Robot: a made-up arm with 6 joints.
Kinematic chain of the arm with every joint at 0, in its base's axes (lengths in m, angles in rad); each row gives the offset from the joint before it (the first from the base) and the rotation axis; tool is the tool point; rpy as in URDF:
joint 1: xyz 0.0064 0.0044 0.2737 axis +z
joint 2: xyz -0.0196 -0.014 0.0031 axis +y
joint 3: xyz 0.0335 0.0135 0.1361 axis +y
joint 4: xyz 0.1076 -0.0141 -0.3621 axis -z
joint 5: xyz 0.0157 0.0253 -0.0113 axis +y
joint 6: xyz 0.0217 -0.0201 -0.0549 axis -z
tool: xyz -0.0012 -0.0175 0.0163 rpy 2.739 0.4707 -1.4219
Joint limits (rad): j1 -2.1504..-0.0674 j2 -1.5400..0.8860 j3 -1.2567..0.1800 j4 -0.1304..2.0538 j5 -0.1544..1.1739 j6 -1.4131..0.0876
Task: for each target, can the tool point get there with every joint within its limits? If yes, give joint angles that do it. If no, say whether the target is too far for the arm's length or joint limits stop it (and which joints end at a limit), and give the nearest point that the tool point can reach.
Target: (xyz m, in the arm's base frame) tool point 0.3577 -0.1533 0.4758
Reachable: yes | joints -0.3638 -0.4290 -1.0455 0.9719 0.9420 -0.7219
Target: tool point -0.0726 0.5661 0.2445
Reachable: no: joint limits stop it (at a limit: joint 2, joint 3, joint 4) | nearest point -0.0244 0.2234 0.0732 | short by 0.386 m
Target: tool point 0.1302 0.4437 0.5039
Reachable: no: joint limits stop it (at a limit: joint 2, joint 3, joint 5, joint 6) | nearest point 0.0541 0.1736 0.7521 | short by 0.375 m
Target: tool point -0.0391 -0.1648 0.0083
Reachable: yes | joints -1.6598 -0.1293 0.0159 0.4471 0.5499 -1.0305
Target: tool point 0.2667 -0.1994 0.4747
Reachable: yes | joints -0.5955 -0.7826 -0.7372 0.6986 0.9742 -0.3551
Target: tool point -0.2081 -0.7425 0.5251
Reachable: no: too far | nearest point -0.1209 -0.4388 0.4266 | short by 0.331 m
